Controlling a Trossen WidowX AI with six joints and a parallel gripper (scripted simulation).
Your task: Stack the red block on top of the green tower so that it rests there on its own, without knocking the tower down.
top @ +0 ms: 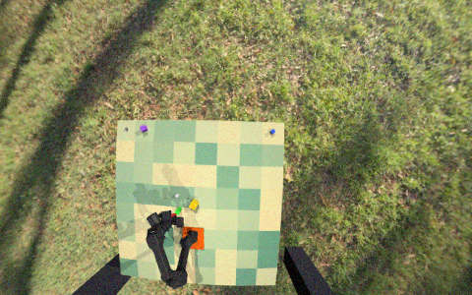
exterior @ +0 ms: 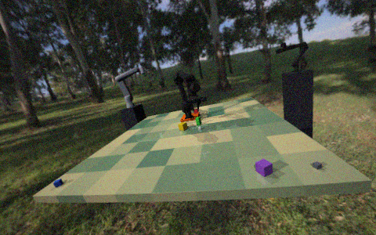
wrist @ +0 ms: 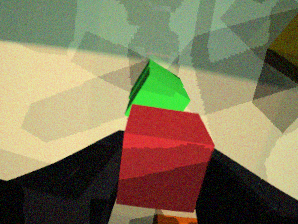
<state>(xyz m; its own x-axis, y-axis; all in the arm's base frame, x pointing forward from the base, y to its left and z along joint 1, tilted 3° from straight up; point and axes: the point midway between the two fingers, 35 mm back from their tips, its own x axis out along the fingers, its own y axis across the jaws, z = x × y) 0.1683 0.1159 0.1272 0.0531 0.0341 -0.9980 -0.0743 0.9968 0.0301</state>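
Right now my gripper tip is 110 mm short of the small white bit, 90 mm above it and 20 mm to the right of it. Also, from my gripper tip: purple block (580 mm ahead, 330 mm to the left, 80 mm below); yellow block (110 mm to the right, 80 mm below, 60 mm ahead); red block (10 mm above).
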